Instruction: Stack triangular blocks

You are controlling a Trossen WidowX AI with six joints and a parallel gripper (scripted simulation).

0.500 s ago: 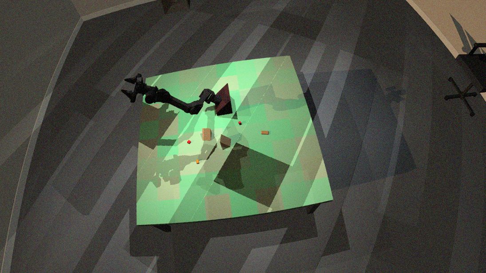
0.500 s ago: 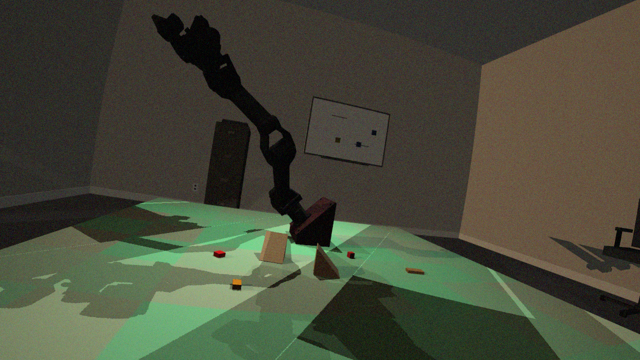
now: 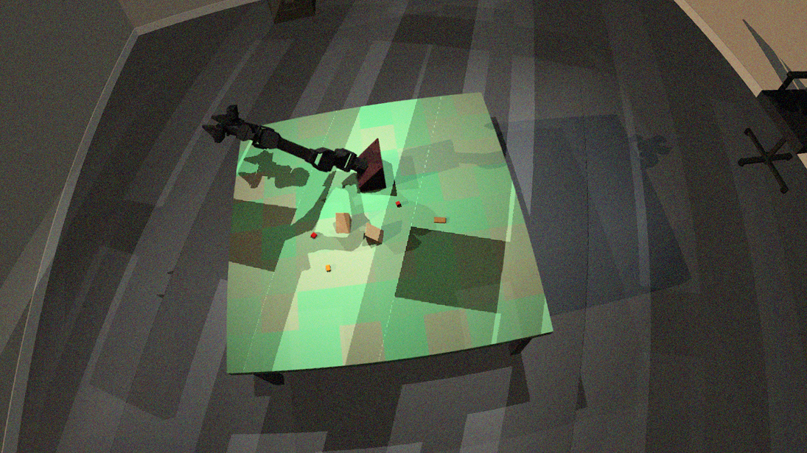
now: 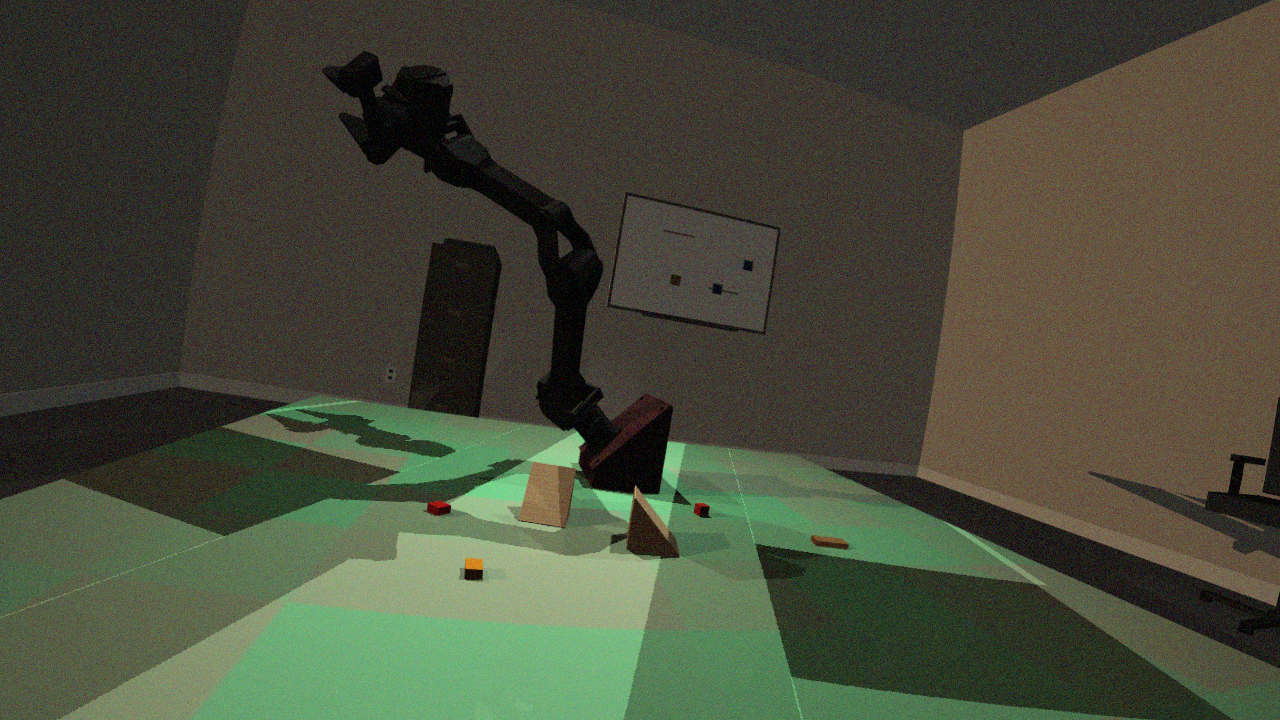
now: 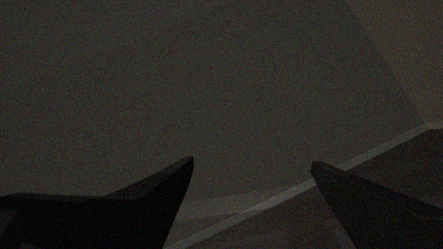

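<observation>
Right now the orange cube is 44 cm ahead of my gripper tip, 29 cm to the left of it and 56 cm below it. Also, from my gripper tip: small red cube: 23 cm ahead, 64 cm to the left, 56 cm below; flat brown tile: 36 cm ahead, 79 cm to the left, 56 cm below.
</observation>
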